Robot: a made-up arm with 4 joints.
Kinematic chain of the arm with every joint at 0, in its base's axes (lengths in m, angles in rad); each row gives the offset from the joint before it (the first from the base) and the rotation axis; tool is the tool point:
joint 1: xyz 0 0 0.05 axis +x
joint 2: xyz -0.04 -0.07 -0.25 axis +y
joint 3: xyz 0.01 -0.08 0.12 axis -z
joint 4: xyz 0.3 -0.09 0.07 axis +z
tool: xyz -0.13 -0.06 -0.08
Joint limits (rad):
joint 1: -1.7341..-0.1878
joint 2: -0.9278..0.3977
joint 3: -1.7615..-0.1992
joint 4: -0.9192..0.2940
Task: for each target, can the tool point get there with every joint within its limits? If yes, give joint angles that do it. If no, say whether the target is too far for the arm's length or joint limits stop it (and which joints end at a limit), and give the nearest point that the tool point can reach.
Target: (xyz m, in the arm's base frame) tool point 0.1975 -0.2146 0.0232
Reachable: yes | joints -0.4118 -0.1202 -0.6029 0.1364
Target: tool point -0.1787 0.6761 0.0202
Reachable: no: joint limits stop it (at a limit: joint 1, joint 2, joint 3, joint 4) | nearest point -0.0350 0.0621 -0.0227 | short by 0.632 m
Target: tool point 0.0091 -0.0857 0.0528
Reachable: yes | joints -1.0014 -0.6701 -1.0390 -0.5788
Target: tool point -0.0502 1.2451 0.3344
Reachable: no: too far | nearest point 0.0317 0.0655 0.2678 | short by 1.184 m
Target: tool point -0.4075 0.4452 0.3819
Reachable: no: joint limits stop it (at a limit: joint 1, joint 2, joint 3, joint 4) | nearest point 0.0133 0.0523 0.3386 | short by 0.577 m
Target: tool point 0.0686 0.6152 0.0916
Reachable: no: joint limits stop it (at a limit: joint 1, joint 2, joint 4) | nearest point 0.0383 0.0613 0.1886 | short by 0.563 m
